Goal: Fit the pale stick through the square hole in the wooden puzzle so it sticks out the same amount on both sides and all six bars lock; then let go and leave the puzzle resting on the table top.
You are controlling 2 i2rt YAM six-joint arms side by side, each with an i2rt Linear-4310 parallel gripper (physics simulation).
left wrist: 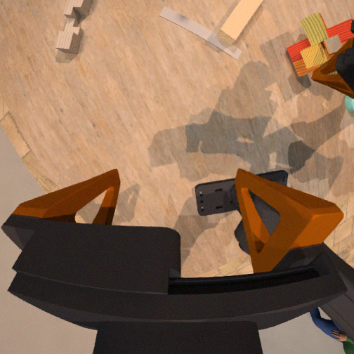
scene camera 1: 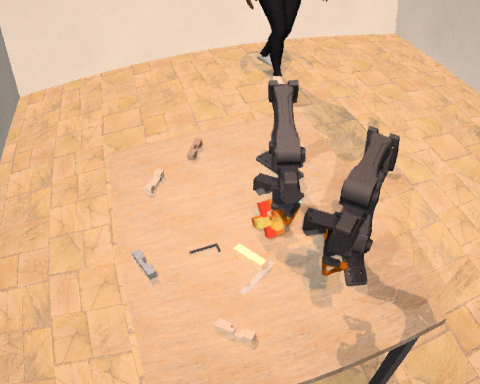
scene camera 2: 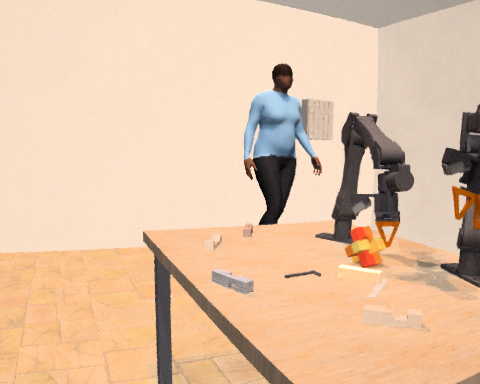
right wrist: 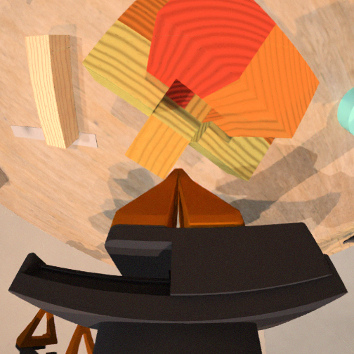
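The pale stick lies on the table, apart from the puzzle, one end at a thin pale strip. The red, orange and yellow wooden puzzle sits tilted on the table. In the right wrist view a dark square recess shows between its bars. My right gripper is shut and empty, its tips close beside the puzzle near a yellow-orange bar end; whether they touch is unclear. My left gripper is open and empty, above the table, well away from the puzzle.
The thin pale strip, a black hex key, a grey notched bar and several pale or brown notched bars lie around. A teal round object stands near the puzzle.
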